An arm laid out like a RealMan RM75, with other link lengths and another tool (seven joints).
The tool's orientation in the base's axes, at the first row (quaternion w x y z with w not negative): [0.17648 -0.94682 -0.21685 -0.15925]
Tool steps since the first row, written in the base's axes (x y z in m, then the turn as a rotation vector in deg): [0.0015 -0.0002 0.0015 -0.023 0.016 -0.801]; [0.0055 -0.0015 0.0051 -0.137 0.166 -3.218]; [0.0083 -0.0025 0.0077 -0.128 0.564 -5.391]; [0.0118 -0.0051 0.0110 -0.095 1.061 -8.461]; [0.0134 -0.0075 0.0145 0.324 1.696 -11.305]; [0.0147 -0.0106 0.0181 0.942 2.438 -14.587]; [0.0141 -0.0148 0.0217 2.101 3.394 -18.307]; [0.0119 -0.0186 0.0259 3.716 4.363 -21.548]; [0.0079 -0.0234 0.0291 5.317 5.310 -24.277]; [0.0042 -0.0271 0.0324 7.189 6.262 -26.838]
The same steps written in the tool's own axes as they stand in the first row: [0.0018 0.0005 -0.0011 -0.317 0.188 0.712]; [0.0061 0.0025 -0.0039 -1.275 0.649 2.890]; [0.0091 0.0039 -0.0060 -1.948 0.894 4.980]; [0.0124 0.0069 -0.0092 -2.904 1.304 7.911]; [0.0143 0.0087 -0.0129 -3.396 1.718 10.784]; [0.0157 0.0110 -0.0170 -3.846 2.250 14.134]; [0.0150 0.0133 -0.0220 -3.922 2.971 18.080]; [0.0134 0.0144 -0.0278 -3.423 3.767 21.708]; [0.0095 0.0157 -0.0335 -2.750 4.439 24.871]; [0.0062 0.0162 -0.0387 -1.780 5.189 27.948]
